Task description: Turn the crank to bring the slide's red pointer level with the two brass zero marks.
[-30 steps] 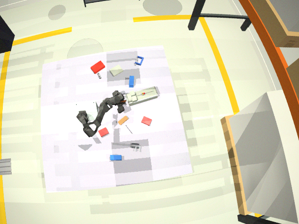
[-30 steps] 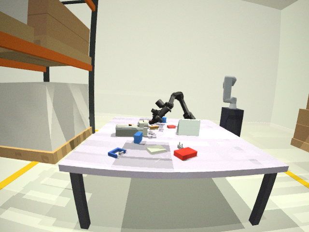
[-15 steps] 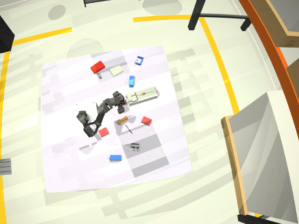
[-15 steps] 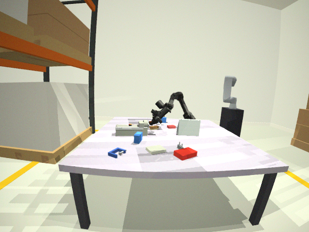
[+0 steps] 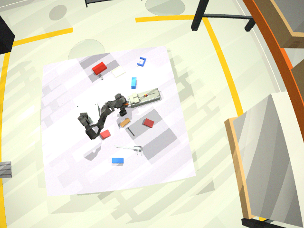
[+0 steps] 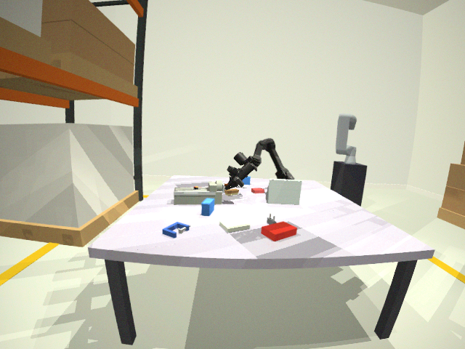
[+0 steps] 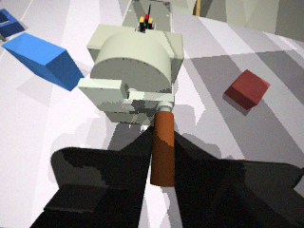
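The brown block is 40 mm behind my gripper tip, 140 mm to the right of it and 50 mm below it. From my gripper tip the other things lie so: red pointer (160 mm ahead, 70 mm to the left, 10 mm above); crank (10 mm to the left, 20 mm above); orange-brown crank handle (20 mm behind, 20 mm above).
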